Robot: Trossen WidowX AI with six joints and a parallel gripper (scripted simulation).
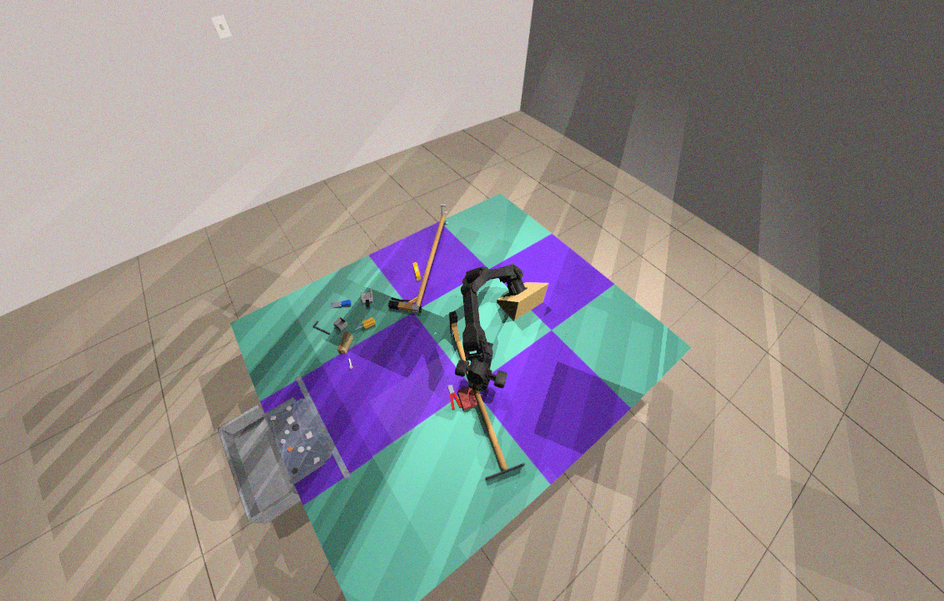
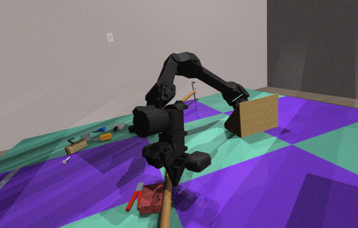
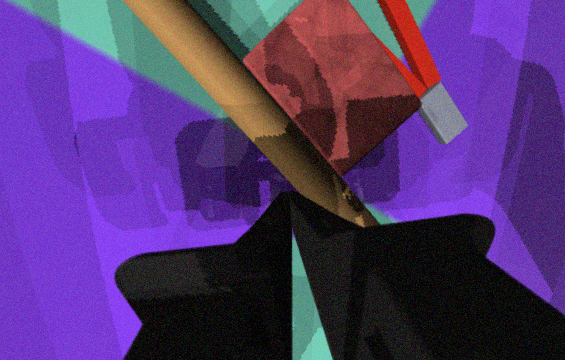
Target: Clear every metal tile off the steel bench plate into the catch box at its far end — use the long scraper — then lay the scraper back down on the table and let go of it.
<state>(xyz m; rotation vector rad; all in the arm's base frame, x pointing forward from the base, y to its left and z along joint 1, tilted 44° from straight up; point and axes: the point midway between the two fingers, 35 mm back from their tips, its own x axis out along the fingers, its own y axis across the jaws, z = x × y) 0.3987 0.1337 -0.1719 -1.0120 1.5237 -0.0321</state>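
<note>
Now: gripper tip 50 mm below the long scraper, 20 mm short of it and 10 mm to the right of it. Also, from my gripper tip: red block 60 mm ahead, 10 mm to the left; then wooden block 480 mm to the right, 310 mm ahead; then orange screwdriver 510 mm to the right, 200 mm ahead.
</note>
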